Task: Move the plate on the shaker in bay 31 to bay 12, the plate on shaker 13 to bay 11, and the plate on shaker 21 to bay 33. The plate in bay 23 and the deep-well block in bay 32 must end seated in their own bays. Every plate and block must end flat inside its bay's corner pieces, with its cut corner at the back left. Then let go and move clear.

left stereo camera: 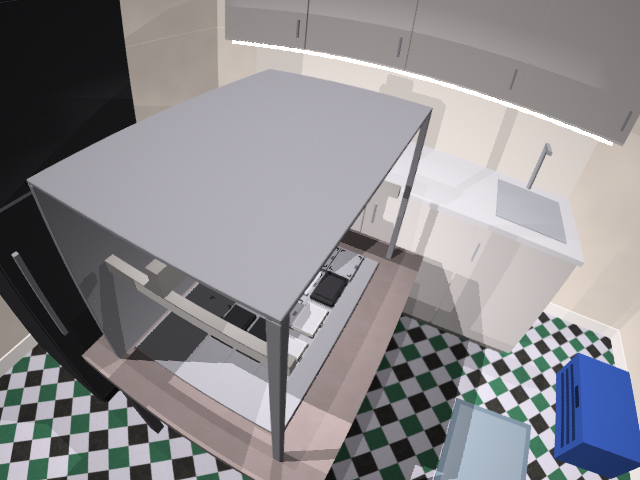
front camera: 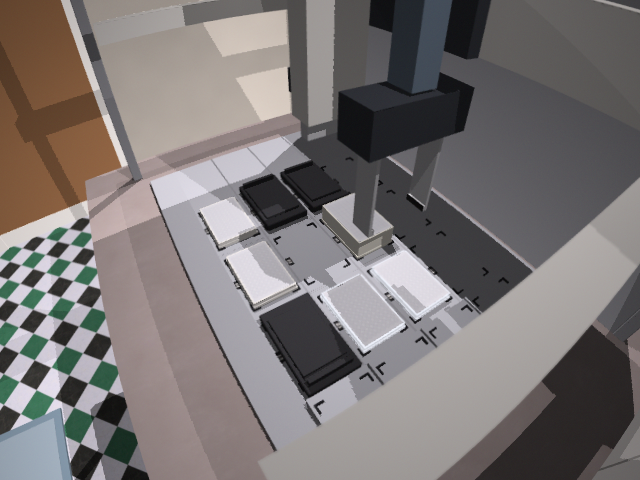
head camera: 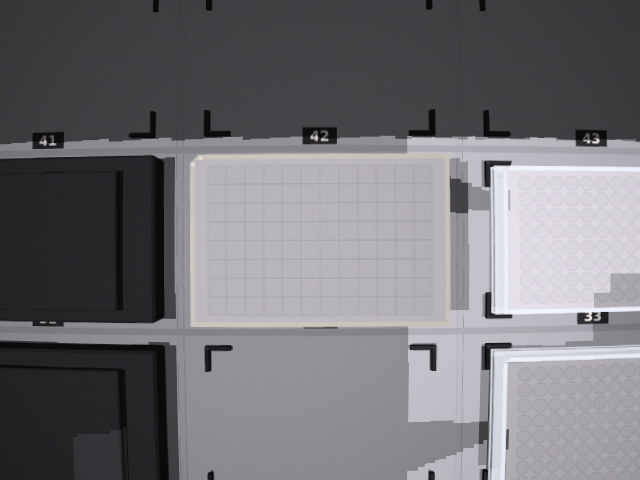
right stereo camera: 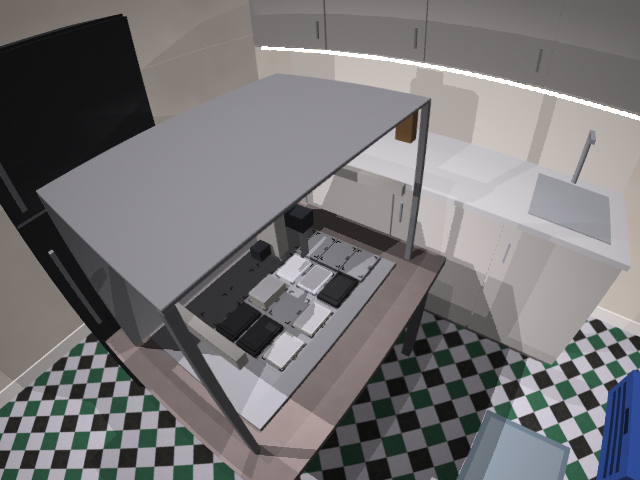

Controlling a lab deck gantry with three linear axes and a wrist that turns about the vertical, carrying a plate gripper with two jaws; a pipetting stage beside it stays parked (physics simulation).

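Frame: origin at the robot's base, x ahead, y left, z up, level; metres.
Where they show: gripper, between the fingertips: [front camera: 390,216] [right stereo camera: 293,249]; robot's base, origin of its link: [front camera: 199,213] [right stereo camera: 282,370].
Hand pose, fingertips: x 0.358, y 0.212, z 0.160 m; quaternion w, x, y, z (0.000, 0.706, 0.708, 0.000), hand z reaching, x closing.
Observation:
Each offset is from my fingertips to the top centre of the thing. "spot": to the spot under its first point.
My gripper [front camera: 391,219] is open and empty, hanging over the deck's back part, behind the deep-well block. White plates lie flat in bay 11 @[spot: dx -0.283, dy -0.171, dz -0.146 m] [front camera: 227,221] [right stereo camera: 283,350] and bay 12 @[spot: dx -0.133, dy -0.169, dz -0.146 m] [front camera: 258,268] [right stereo camera: 312,318]. A clear-edged plate @[dx +0.034, dy +0.045, dz -0.146 m] [front camera: 410,279] [head camera: 573,227] lies flat in bay 33, inside its visible corner pieces. Another plate @[dx +0.034, dy -0.062, dz -0.146 m] [front camera: 361,310] [head camera: 573,428] lies in bay 23. The beige deep-well block @[dx -0.130, dy +0.045, dz -0.118 m] [head camera: 318,240] [right stereo camera: 267,289] sits level in bay 32, cut corner back left; it hides its corner pieces.
Shaker 13 @[dx +0.038, dy -0.168, dz -0.129 m] [front camera: 307,341] [right stereo camera: 338,289], shaker 21 @[dx -0.298, dy -0.061, dz -0.129 m] [front camera: 271,198] [head camera: 56,408] and shaker 31 @[dx -0.298, dy +0.046, dz -0.129 m] [front camera: 311,180] [head camera: 56,240] are black and bear no plates. Bay 22 @[spot: dx -0.136, dy -0.053, dz -0.160 m] [head camera: 310,408] shows its corner pieces. A pale beam [front camera: 465,330] crosses before the deck in the front view.

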